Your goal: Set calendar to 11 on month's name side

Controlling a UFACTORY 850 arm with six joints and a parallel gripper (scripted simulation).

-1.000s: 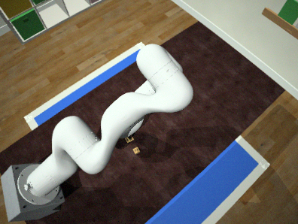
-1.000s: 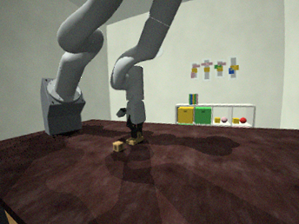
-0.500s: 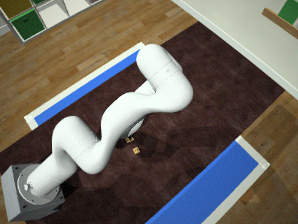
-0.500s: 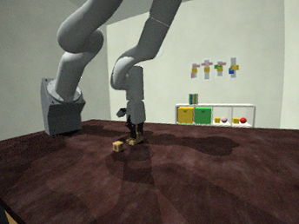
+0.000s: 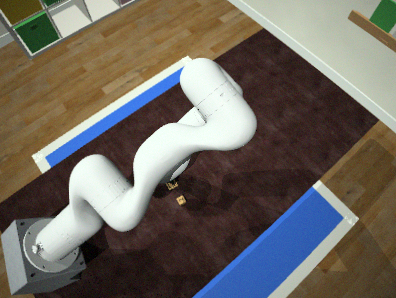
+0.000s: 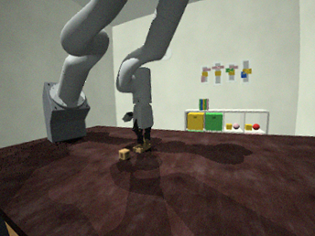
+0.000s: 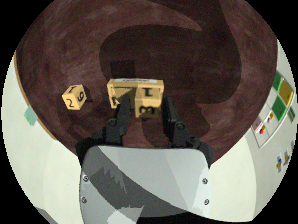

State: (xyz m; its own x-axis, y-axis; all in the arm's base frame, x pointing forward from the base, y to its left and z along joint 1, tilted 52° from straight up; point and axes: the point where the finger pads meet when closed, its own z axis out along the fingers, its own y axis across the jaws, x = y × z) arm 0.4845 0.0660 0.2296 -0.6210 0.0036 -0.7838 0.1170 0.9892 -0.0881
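My hand is 2 cm above the cube. Also, from my hand: wooden tray 4 cm below, 2 cm to the right.
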